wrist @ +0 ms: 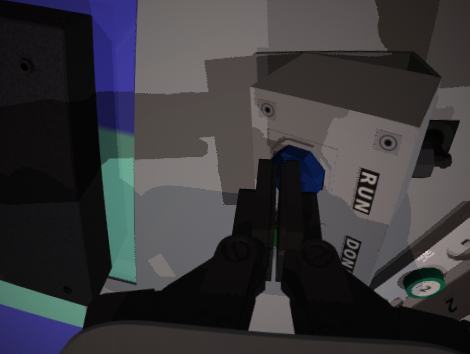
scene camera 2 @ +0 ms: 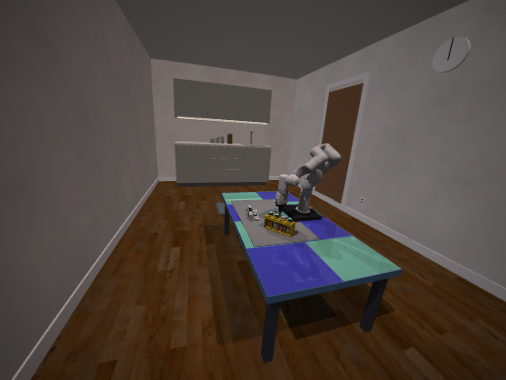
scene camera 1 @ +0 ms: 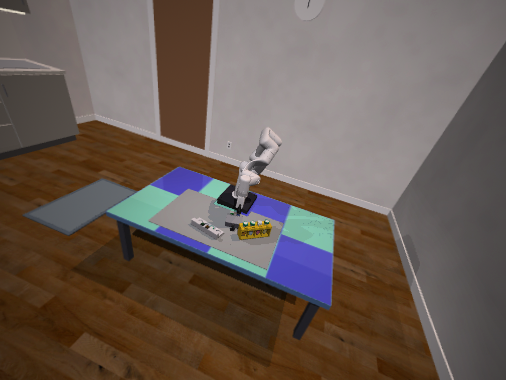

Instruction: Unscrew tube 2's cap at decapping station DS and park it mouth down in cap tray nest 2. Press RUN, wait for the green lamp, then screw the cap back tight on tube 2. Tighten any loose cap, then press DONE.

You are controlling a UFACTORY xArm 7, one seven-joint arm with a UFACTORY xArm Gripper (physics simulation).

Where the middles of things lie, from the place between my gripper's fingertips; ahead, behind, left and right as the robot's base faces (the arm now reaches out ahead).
The blue RUN button [wrist: 312, 173] lies 10 mm ahead of my hand and 10 mm below it. The rest, counted from my hand: grey control box [wrist: 365, 115] (50 mm ahead, 10 mm to the right, 30 mm below).
